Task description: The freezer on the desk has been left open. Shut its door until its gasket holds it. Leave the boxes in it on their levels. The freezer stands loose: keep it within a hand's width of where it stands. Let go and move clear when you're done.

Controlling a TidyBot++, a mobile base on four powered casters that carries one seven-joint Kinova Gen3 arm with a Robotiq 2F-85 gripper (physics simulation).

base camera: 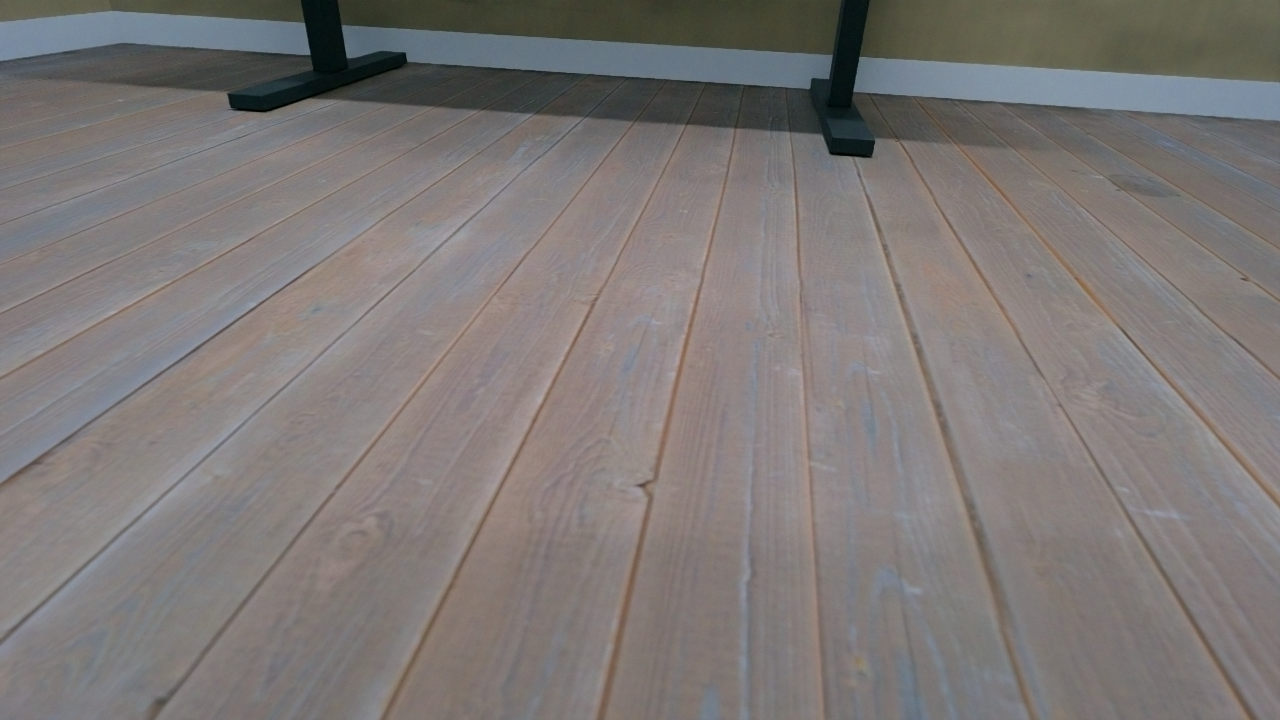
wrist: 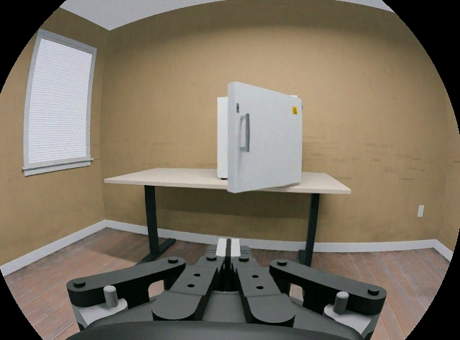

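Frame: origin at the arm's base, x back, y left, z down, level; millimetres.
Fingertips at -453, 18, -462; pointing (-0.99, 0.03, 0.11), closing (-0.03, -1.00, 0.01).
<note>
A point is followed by its place in that frame, as x, y, z.
In the wrist view a white freezer (wrist: pixel 222 137) stands on the desk (wrist: pixel 165 176), right of the desk's middle. Its door (wrist: pixel 272 145) is open and swung out toward the camera, hinged at the right, with its free edge at the left reaching past the desk's front edge. A grey upright handle (wrist: pixel 247 132) is on the door's outer face near that free edge. The door hides the freezer's inside, and the boxes do not show. My gripper (wrist: pixel 228 251) is shut and empty, at the bottom of the wrist view, well short of the desk and apart from the door.
The desk's dark legs show in the wrist view, left (wrist: pixel 151 220) and right (wrist: pixel 312 225), and their feet in the base view, left (base camera: pixel 317 82) @(-1888, 703, 369) and right (base camera: pixel 841 129) @(-1546, -442, 362). A wall (wrist: pixel 165 100) stands behind the desk. A window (wrist: pixel 60 102) is at the left.
</note>
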